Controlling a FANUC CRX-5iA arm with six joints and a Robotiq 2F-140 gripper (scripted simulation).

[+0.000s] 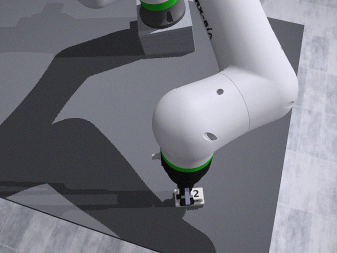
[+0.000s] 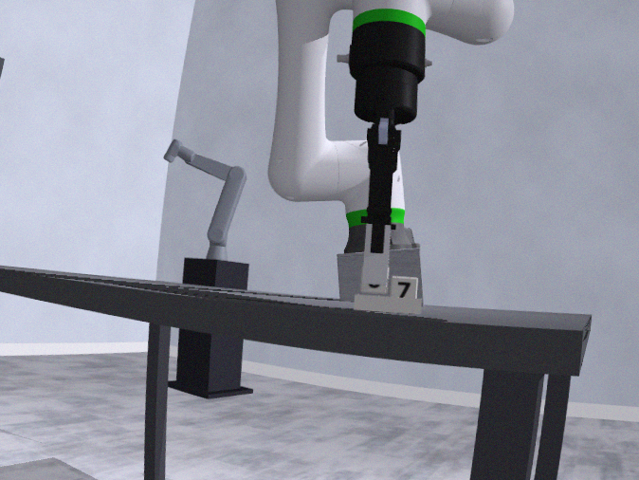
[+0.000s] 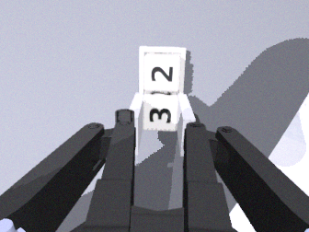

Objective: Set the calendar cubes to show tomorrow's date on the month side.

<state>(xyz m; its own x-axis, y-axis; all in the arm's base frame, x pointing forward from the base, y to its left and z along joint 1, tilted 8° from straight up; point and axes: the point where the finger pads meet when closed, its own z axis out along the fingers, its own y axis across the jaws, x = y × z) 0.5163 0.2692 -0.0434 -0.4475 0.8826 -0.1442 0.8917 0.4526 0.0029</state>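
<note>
Now: hand 10 mm past the tray, 10 mm to the right of it and 50 mm above it. From my hand the other things lie so: cube (30 mm below).
</note>
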